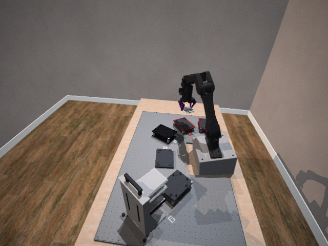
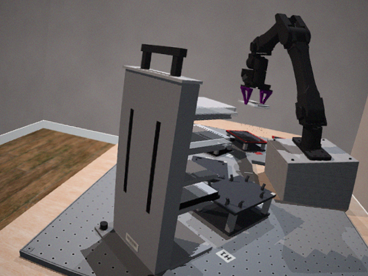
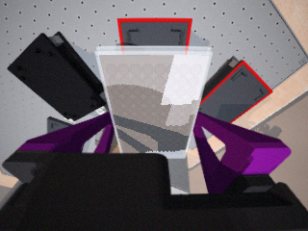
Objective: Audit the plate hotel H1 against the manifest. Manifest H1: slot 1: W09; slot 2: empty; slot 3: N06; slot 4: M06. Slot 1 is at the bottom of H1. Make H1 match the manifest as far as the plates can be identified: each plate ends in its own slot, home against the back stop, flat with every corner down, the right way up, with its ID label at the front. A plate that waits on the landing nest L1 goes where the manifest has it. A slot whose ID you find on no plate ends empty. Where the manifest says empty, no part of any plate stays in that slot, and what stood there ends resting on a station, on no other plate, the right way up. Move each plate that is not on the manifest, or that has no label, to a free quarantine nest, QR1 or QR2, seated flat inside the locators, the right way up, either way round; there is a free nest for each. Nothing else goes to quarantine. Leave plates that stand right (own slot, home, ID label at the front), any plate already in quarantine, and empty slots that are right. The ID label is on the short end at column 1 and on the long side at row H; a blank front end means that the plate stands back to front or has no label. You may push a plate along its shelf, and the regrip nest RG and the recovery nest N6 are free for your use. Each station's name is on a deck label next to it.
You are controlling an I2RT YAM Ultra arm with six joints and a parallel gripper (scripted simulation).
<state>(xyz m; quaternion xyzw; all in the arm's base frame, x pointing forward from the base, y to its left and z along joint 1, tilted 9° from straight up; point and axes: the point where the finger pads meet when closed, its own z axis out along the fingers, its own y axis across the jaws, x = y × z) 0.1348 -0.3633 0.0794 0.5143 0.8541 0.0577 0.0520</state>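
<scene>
The red-rimmed nest is 150 mm below my hand and 10 mm to the right of it. Round my hand: red-edged nest: 190 mm behind, 150 mm below, 20 mm to the right; then black raised nest: 170 mm ahead, 140 mm below, 120 mm to the left; then dark plate: 730 mm to the left, 230 mm ahead, 90 mm below.
</scene>
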